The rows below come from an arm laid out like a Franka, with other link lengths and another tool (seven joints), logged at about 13 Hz.
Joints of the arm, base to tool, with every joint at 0 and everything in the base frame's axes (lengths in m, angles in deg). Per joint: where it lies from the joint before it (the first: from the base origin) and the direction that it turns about. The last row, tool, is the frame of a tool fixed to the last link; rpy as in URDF.
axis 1: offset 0 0 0.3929 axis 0 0 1
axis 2: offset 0 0 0 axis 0 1 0
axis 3: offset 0 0 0.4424 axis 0 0 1
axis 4: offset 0.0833 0 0 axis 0 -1 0
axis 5: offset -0.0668 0 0.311 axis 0 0 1
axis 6: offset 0 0 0 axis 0 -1 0
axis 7: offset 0.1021 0 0 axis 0 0 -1
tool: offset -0.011 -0.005 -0.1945 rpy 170.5 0 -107.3
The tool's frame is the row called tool.
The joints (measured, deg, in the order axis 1, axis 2, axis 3, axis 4, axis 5, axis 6, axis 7), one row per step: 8.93 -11.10 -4.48 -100.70 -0.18 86.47 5.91; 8.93 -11.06 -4.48 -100.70 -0.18 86.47 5.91; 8.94 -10.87 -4.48 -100.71 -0.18 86.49 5.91; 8.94 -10.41 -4.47 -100.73 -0.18 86.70 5.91; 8.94 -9.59 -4.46 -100.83 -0.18 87.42 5.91; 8.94 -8.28 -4.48 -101.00 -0.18 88.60 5.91; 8.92 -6.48 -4.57 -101.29 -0.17 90.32 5.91; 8.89 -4.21 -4.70 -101.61 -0.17 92.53 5.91; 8.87 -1.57 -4.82 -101.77 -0.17 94.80 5.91; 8.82 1.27 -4.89 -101.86 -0.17 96.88 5.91
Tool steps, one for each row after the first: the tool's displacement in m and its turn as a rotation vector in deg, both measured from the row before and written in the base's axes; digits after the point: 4 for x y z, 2 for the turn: 0.0002 0.0000 -0.0003 -0.01 0.04 0.00; 0.0011 0.0002 -0.0013 -0.03 0.18 0.01; 0.0032 0.0005 -0.0030 -0.06 0.26 0.01; 0.0067 0.0010 -0.0053 -0.08 0.19 0.00; 0.0106 0.0012 -0.0088 -0.12 0.29 -0.03; 0.0144 0.0010 -0.0127 -0.15 0.36 -0.12; 0.0179 0.0010 -0.0164 -0.20 0.36 -0.17; 0.0195 0.0013 -0.0189 -0.25 0.50 -0.14; 0.0190 0.0014 -0.0213 -0.30 0.82 -0.11
